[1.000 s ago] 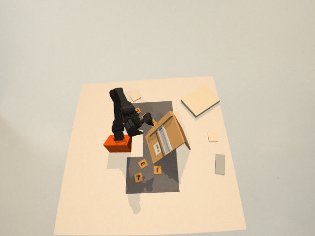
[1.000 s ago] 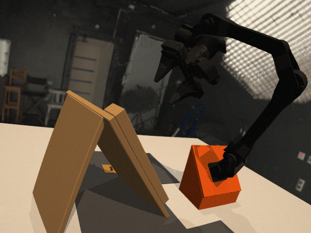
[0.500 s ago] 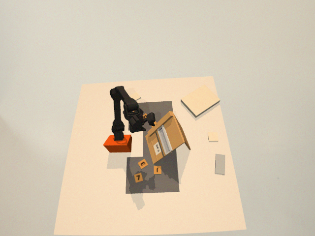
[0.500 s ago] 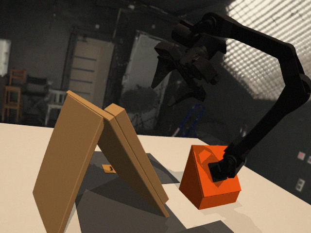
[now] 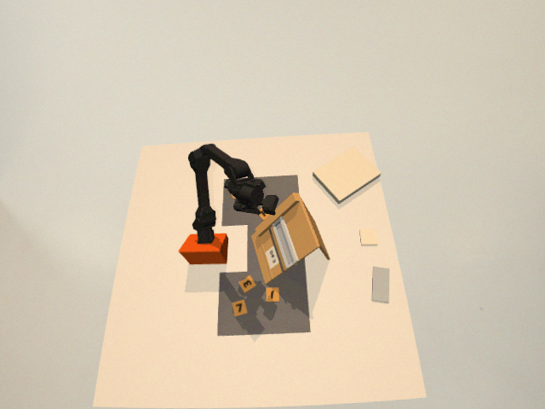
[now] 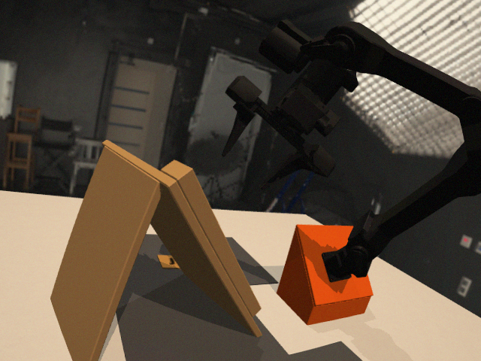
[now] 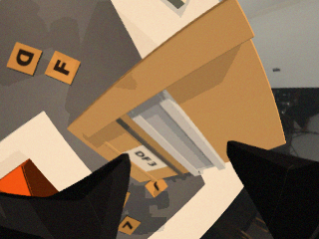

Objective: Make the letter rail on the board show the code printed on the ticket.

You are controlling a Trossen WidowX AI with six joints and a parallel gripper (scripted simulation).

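Now: gripper tip 80 mm past the d tile, 210 mm to the right of it and 280 mm above it. From my gripper tip the other things lie so: cream slab 410 mm ahead, 330 mm to the left, 260 mm below; white ticket 110 mm to the right, 200 mm below; grey plate 460 mm ahead, 240 mm to the right, 280 mm below.
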